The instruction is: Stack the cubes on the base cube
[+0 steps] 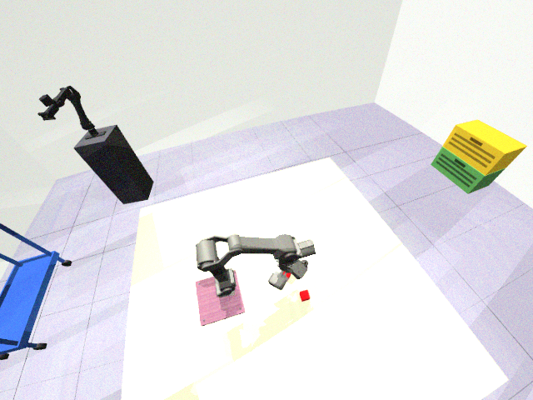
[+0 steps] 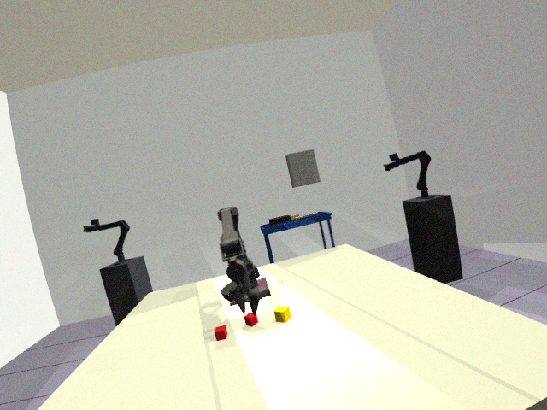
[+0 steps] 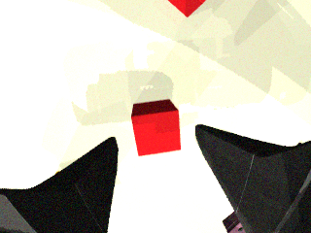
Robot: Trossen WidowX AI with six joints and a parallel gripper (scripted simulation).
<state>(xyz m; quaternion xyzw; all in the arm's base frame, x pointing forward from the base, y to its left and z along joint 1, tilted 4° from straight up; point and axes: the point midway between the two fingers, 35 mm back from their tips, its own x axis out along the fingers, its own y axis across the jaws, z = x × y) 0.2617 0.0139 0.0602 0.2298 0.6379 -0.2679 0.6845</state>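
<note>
Right now the yellow base cube is 1 cm ahead of my gripper tip, 11 cm to the left of it and 2 cm below it.
</note>
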